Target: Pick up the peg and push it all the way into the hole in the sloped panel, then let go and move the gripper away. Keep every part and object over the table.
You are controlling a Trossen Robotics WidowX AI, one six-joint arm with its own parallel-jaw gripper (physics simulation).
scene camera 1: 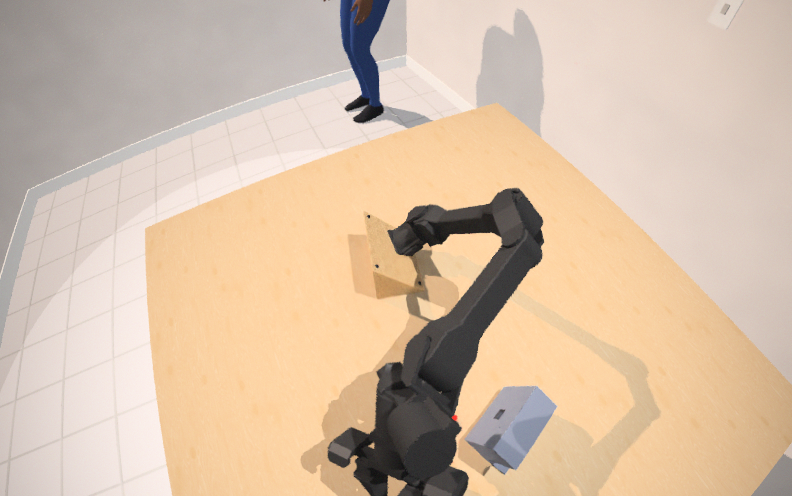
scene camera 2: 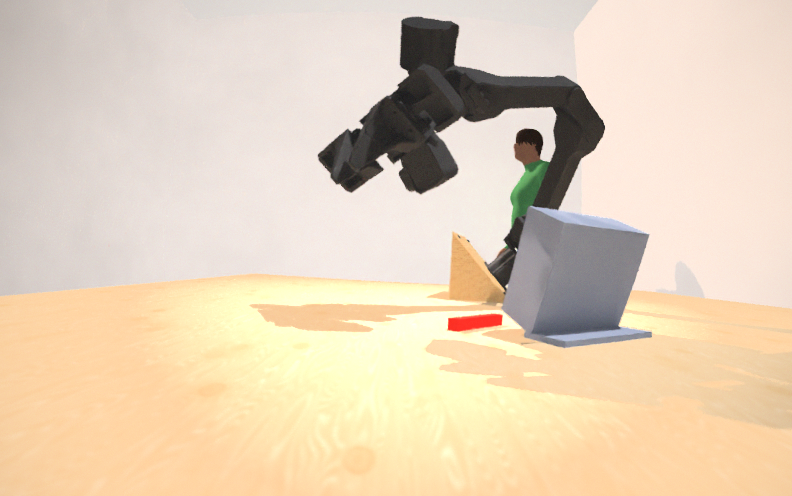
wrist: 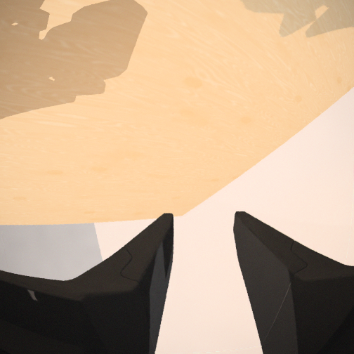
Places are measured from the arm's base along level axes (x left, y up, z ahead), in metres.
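Where they show: gripper, fingertip midpoint: (scene camera 2: 342, 173); arm's base, link origin: (scene camera 1: 400, 243) (scene camera 2: 495, 276).
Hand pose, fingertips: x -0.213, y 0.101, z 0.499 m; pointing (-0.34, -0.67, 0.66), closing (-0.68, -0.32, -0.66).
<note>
Each offset is from my fingertips to the top centre of the thing. "spot": to the spot under its first point.
The red peg {dx +0.136, dy -0.132, dz -0.076 m} (scene camera 2: 474, 321) lies flat on the table in scene camera 2, just left of the grey-blue block. In scene camera 1 a small red bit of the peg (scene camera 1: 454, 417) shows beside the arm, which hides the rest. The block's sloped panel {spot: dx +0.186, dy -0.063, dz -0.045 m} (scene camera 1: 486, 435) (scene camera 2: 530, 268) faces the peg's side, and its dark rectangular hole {spot: dx +0.228, dy -0.079, dz -0.067 m} (scene camera 1: 499, 414) is visible and empty in scene camera 1. My gripper (scene camera 2: 346, 176) (wrist: 203, 221) is partly open with nothing between its fingers. It hangs well above the table, up and to the left of the peg in scene camera 2. The peg does not show in the wrist view.
The arm rises from a tan wedge mount (scene camera 1: 382, 248) (scene camera 2: 467, 279) with dark screws. The block's base flange (scene camera 2: 590, 337) sticks out at its foot. The table's edge and a corner (wrist: 175, 212) show beyond the fingers in the wrist view. A person (scene camera 1: 365, 55) (scene camera 2: 528, 184) stands beyond the table.
</note>
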